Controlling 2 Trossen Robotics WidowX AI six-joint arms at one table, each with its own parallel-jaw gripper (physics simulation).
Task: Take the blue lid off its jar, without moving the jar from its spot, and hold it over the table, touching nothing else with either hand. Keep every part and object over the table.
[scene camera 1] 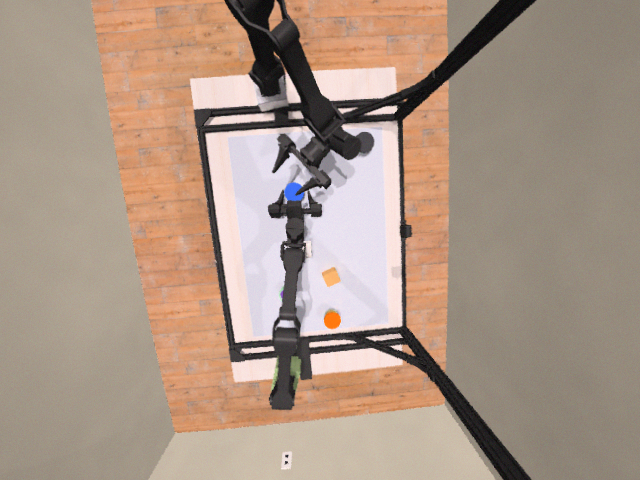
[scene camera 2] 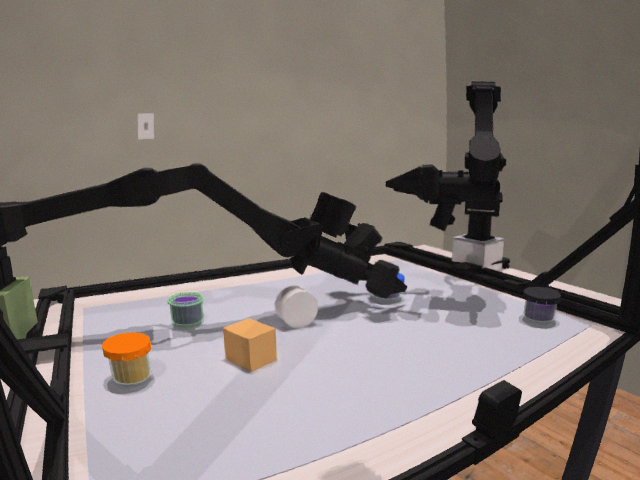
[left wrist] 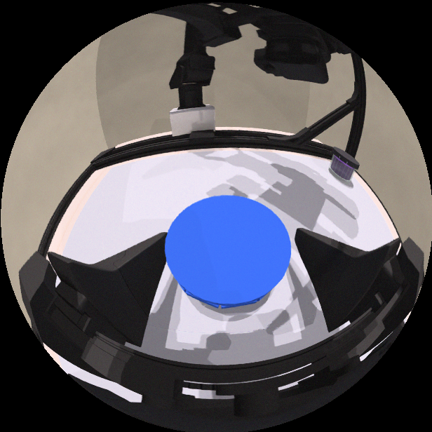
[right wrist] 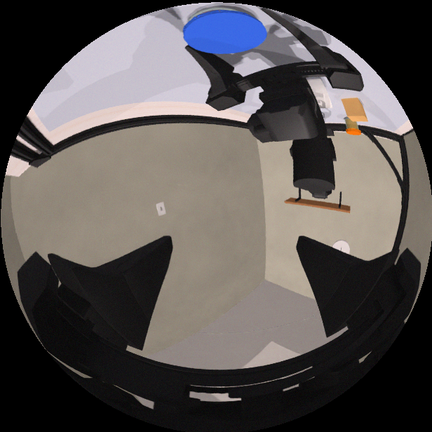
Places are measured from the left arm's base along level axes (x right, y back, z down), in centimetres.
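Where they show: left gripper, fingertip midpoint: (scene camera 1: 295, 189); right gripper, fingertip midpoint: (scene camera 1: 284, 184) (scene camera 2: 389, 186); left arm's base, link origin: (scene camera 1: 285, 381); right arm's base, link origin: (scene camera 1: 269, 85) (scene camera 2: 479, 237).
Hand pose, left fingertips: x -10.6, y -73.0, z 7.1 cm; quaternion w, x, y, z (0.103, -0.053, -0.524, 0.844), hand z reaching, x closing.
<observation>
Each offset is from my left fingertips to the centre of the thing.
The blue lid {dx -0.2, dy +1.1, dz -0.9 cm} (scene camera 1: 294, 190) (scene camera 2: 400, 277) (left wrist: 227, 250) (right wrist: 225, 32) sits on its jar, which stands on the mat. The jar's clear base {dx -0.2, dy +1.1, dz +0.9 cm} (scene camera 2: 386, 299) shows below the left gripper in scene camera 2; the rest is mostly hidden. My left gripper (left wrist: 234, 237) is open and low at the jar, its fingers on either side of the lid. The left fingertip lies very near the lid's edge; whether it touches cannot be told. My right gripper (scene camera 2: 387, 183) (right wrist: 238, 243) is open and empty, pointing sideways, well above the table and the lid.
An orange-lidded jar (scene camera 1: 331, 319) (scene camera 2: 127, 356), an orange cube {dx +20.2, dy +30.2, dz +0.7 cm} (scene camera 1: 330, 276) (scene camera 2: 250, 344), a white round object {dx +8.5, dy +21.2, dz -0.1 cm} (scene camera 2: 296, 306) and a green-rimmed jar {dx +4.6, dy +40.1, dz +0.7 cm} (scene camera 2: 186, 309) stand on the mat. A dark-lidded purple jar {dx +20.8, dy -21.6, dz +0.6 cm} (scene camera 2: 540, 306) (left wrist: 344, 165) stands near the frame.
</observation>
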